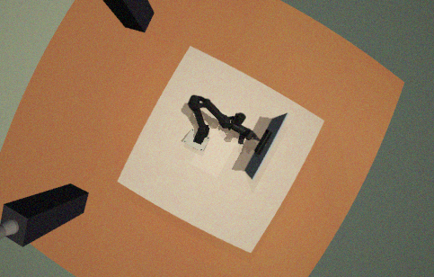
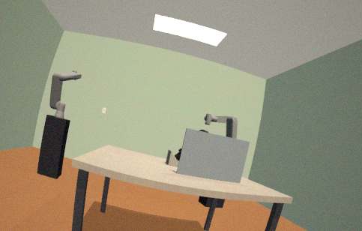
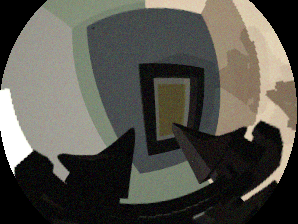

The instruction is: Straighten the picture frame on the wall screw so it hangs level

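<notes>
Now: gripper tip 50 mm short of the picture frame and 50 mm above it. Round my gripper tip: blue-grey wall panel: 60 mm below, 60 mm ahead, 20 mm to the right.
</notes>
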